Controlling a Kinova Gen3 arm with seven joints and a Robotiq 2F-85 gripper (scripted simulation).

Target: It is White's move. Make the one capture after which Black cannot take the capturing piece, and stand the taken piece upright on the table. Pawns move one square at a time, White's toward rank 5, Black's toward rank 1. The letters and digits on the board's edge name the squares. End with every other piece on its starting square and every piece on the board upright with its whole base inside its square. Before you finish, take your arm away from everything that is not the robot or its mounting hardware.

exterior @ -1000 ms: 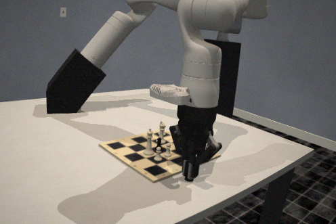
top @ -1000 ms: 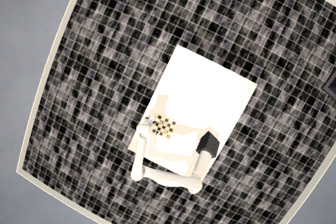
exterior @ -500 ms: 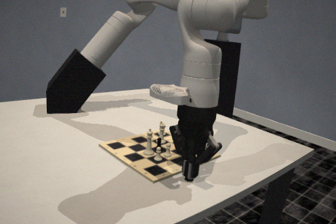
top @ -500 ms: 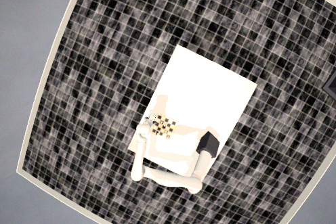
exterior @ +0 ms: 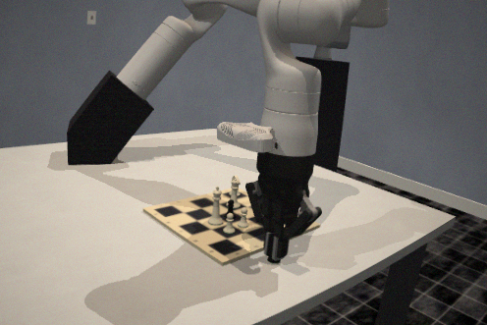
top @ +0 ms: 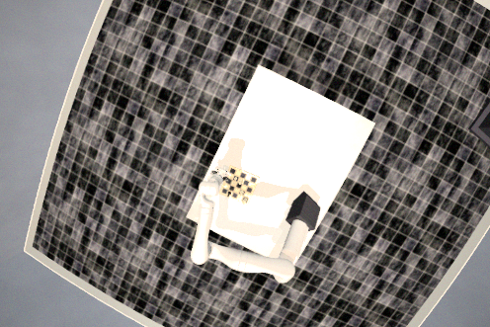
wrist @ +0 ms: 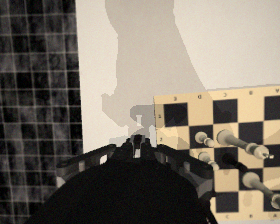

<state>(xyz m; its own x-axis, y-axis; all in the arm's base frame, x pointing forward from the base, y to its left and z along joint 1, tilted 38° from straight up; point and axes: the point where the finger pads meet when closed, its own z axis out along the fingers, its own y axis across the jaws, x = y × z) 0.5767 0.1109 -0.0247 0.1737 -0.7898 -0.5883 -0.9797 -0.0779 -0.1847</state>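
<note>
Now: the tall white piece 13 cm behind my hand, 3 cm to the right of it and 1 cm above it. From my hand the other things lie so: tall black piece (12 cm behind, 9 cm to the left, 1 cm above); then board (14 cm behind, 2 cm below).
</note>
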